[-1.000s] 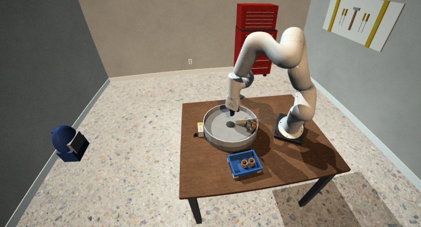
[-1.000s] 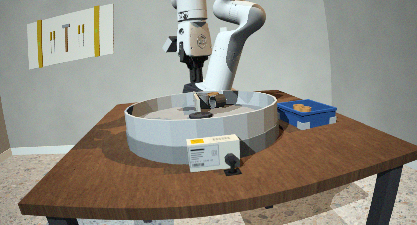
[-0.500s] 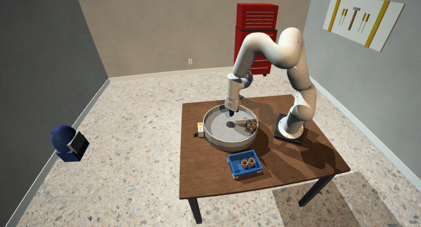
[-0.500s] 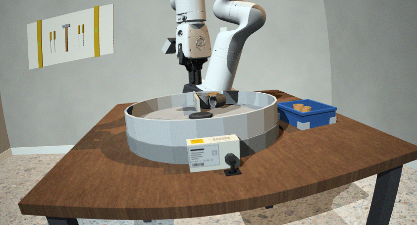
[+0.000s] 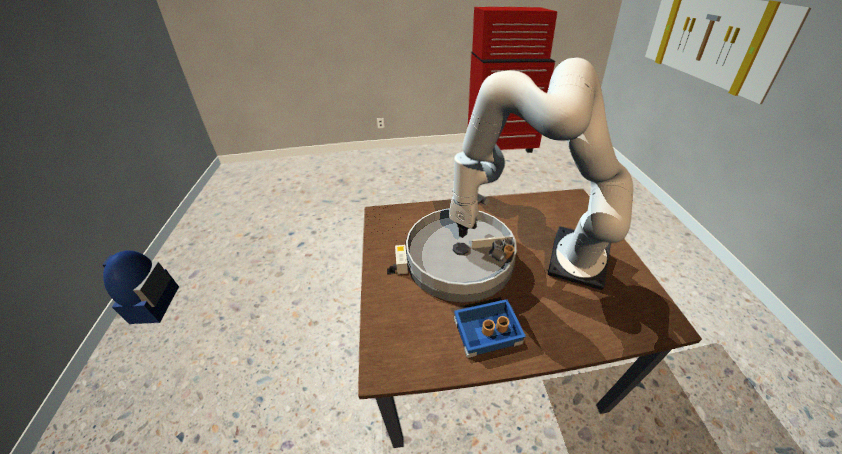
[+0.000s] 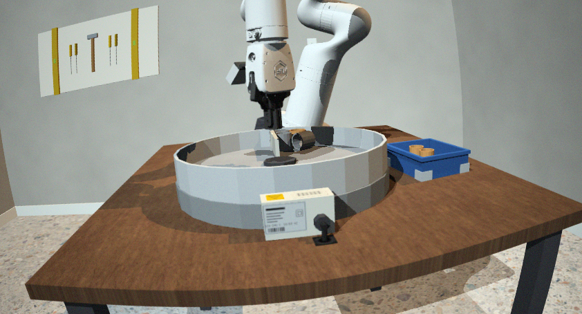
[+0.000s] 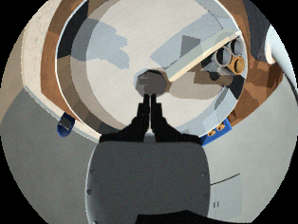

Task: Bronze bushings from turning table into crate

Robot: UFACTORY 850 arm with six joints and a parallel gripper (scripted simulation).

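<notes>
The grey turning table lies 90 mm below my hand, 10 mm to the left of it and 10 mm ahead of it. The rest, counted from my hand: blue crate (350 mm to the left, 120 mm below, 10 mm behind).
</notes>
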